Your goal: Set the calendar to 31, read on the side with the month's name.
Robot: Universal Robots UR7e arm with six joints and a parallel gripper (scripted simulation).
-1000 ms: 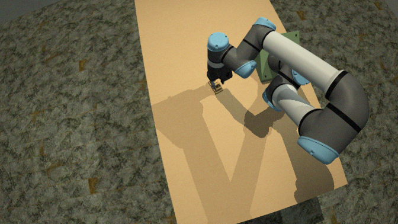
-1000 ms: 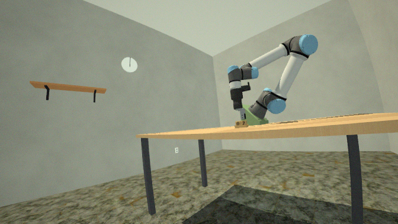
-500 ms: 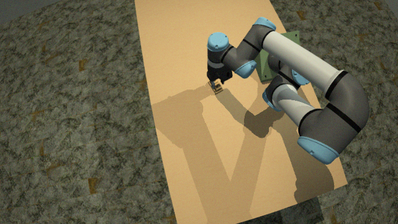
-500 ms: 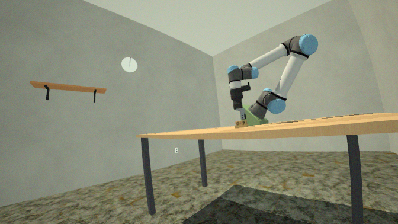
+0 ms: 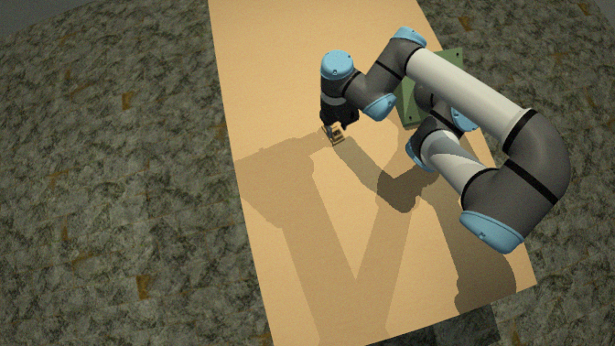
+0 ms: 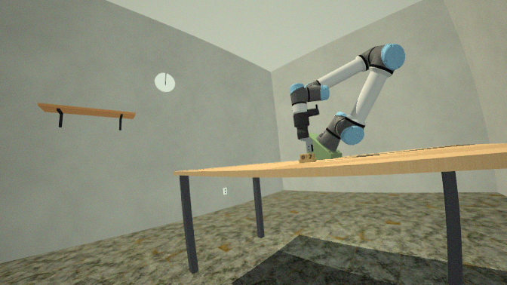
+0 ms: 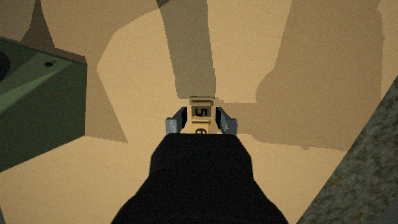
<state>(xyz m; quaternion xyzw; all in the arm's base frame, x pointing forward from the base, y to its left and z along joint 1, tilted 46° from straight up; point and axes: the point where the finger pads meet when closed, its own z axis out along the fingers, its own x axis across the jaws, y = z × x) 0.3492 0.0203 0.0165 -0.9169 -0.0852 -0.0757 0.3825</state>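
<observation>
My gripper is now 2 cm to the left of the wooden tray and 6 cm above it.
</observation>
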